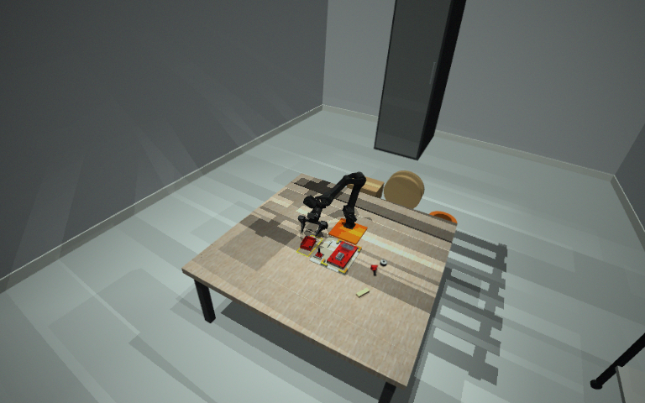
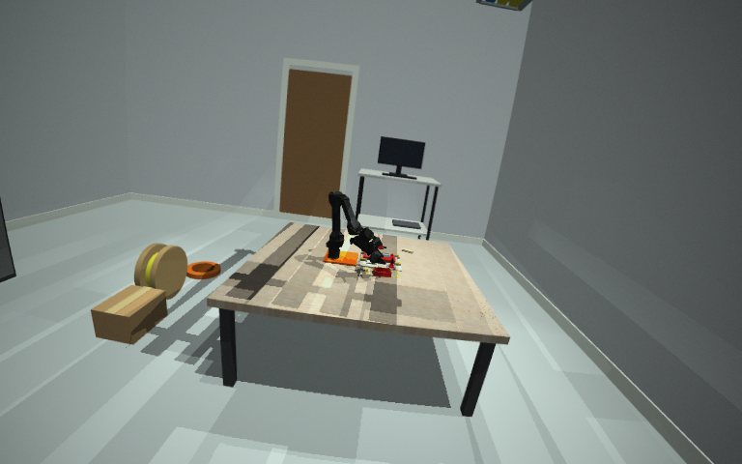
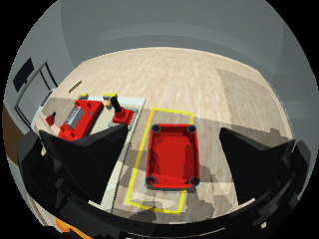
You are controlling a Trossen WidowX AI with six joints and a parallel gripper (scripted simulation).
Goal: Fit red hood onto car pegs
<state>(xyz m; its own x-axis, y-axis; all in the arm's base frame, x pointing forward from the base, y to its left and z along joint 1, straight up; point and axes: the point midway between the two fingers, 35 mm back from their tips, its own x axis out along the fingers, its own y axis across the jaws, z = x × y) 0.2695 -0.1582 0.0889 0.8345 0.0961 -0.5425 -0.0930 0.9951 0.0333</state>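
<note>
The red hood is 70 mm below my gripper tip. The rest, counted from my gripper tip: tan block: 440 mm to the left, 200 mm ahead, 80 mm below.
</note>
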